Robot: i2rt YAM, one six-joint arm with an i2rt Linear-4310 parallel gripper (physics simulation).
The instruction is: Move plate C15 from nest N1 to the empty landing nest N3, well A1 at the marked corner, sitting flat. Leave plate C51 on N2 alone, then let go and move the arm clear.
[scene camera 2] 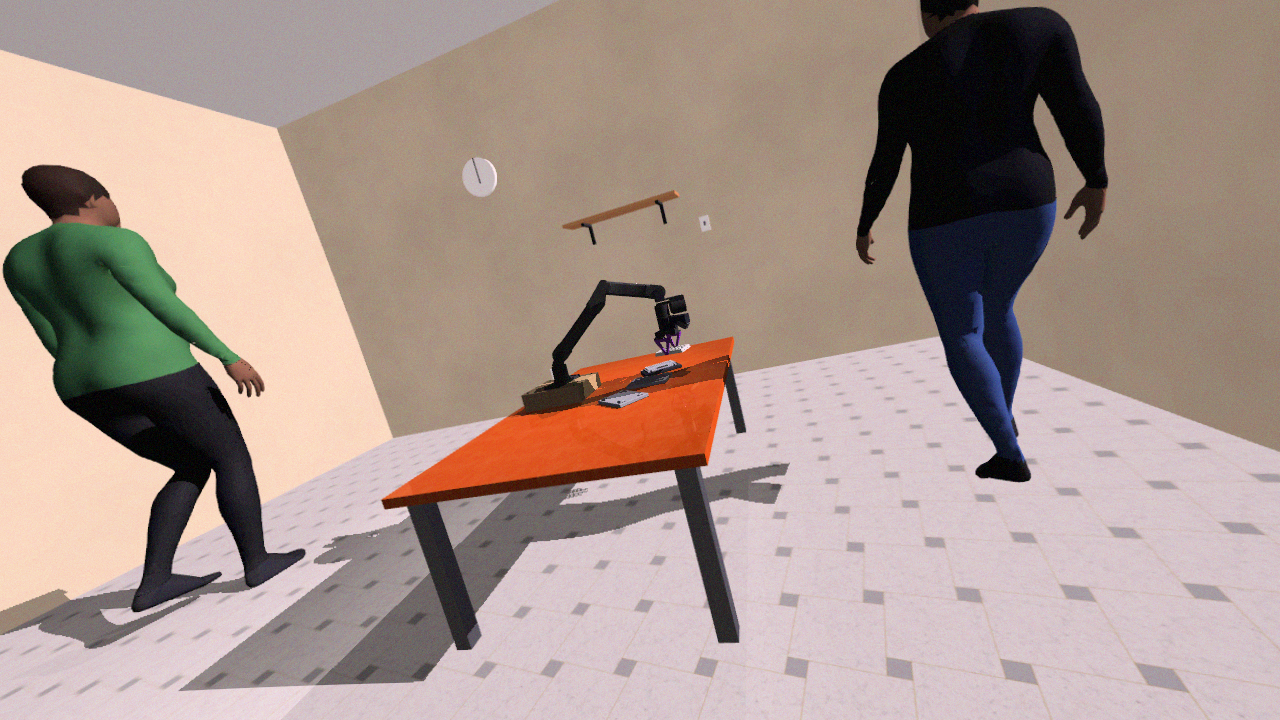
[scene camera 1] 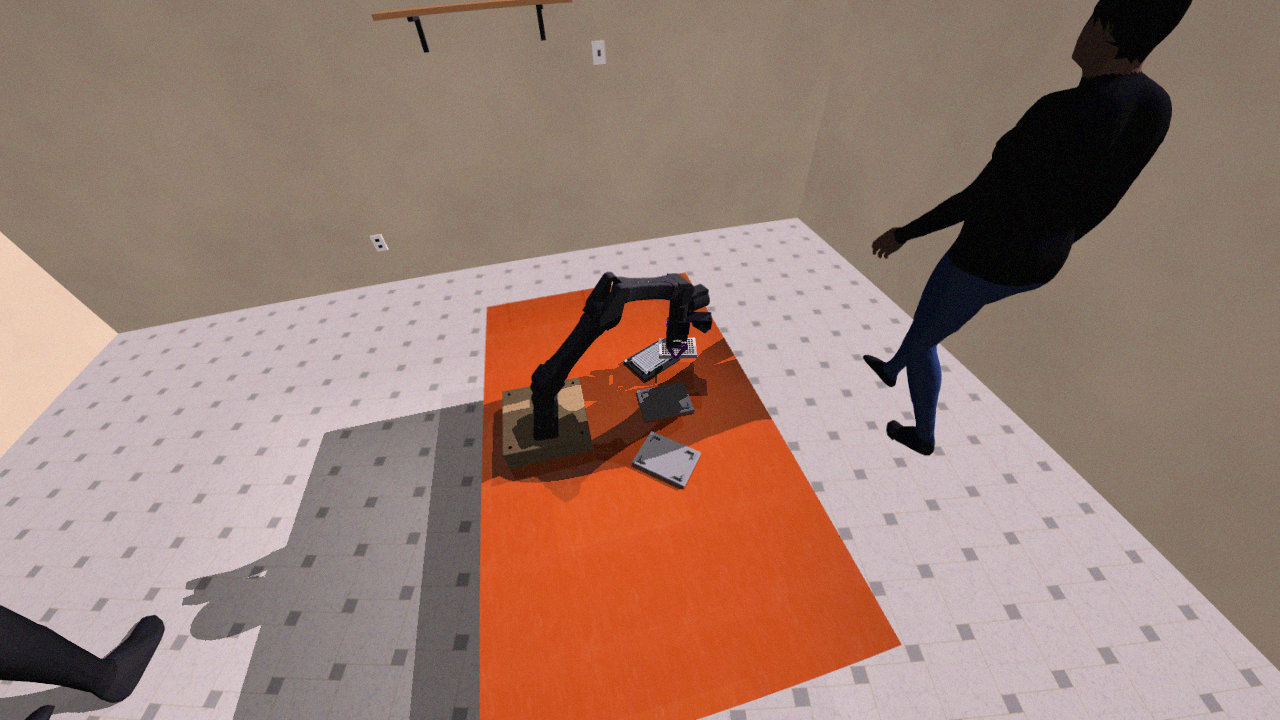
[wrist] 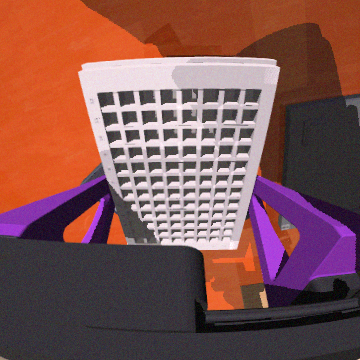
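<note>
My gripper is shut on plate C15, a white multi-well plate. The purple fingers clamp its two long sides and hold it in the air above the far end of the orange table. Plate C51 lies in its dark-framed nest just beside and below the gripper. An empty nest lies in shadow in the middle of the row. It shows as a dark slab at the right of the wrist view. Another empty grey nest with corner brackets lies nearest the front.
The arm stands on a wooden base block left of the nests. A person in black walks on the floor right of the table. A person in green walks at the left.
</note>
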